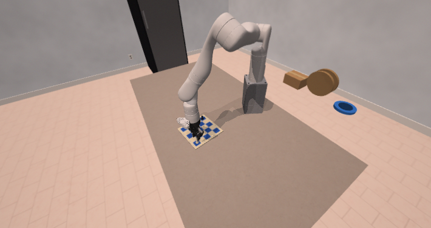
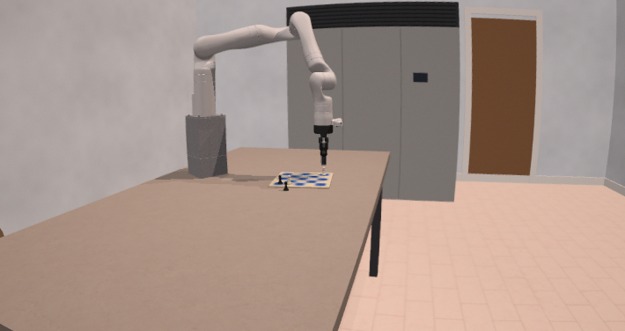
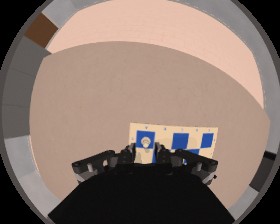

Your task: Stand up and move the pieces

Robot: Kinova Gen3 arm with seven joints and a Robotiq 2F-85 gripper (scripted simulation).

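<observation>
Now: the cream chessboard 8 cm to the right of my hand, 7 cm behind it and 6 cm below it.
</observation>
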